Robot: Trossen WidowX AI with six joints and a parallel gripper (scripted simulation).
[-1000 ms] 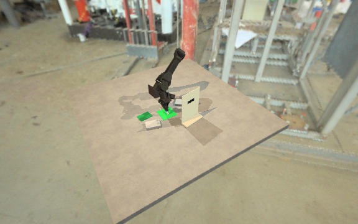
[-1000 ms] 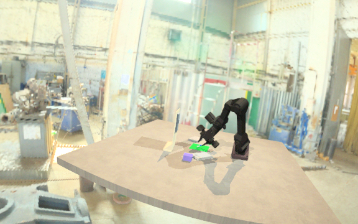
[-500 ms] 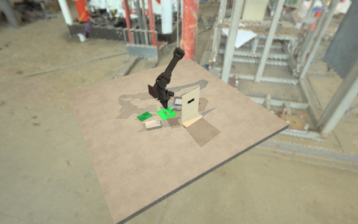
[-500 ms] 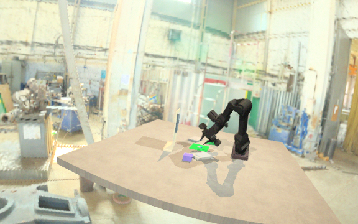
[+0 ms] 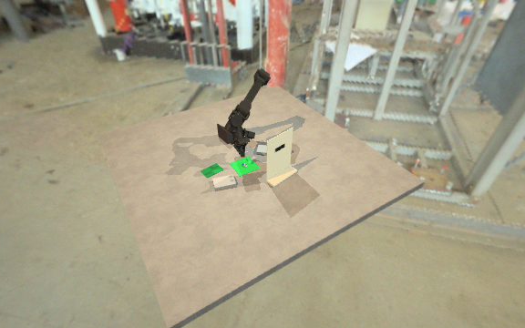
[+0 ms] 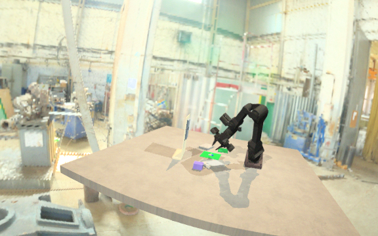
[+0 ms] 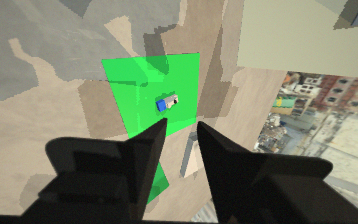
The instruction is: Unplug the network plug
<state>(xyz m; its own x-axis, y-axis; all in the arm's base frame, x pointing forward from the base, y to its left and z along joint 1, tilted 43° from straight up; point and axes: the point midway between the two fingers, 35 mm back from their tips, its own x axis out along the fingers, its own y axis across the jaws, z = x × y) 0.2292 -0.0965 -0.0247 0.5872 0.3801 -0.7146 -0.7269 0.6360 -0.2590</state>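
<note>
My gripper tip is now 1 cm short of the bright green marked square and 5 cm above it. Round my gripper tip: purple block: 7 cm ahead, 25 cm to the left, 4 cm below; cream upright panel: 19 cm ahead, 9 cm to the left, 6 cm above.
</note>
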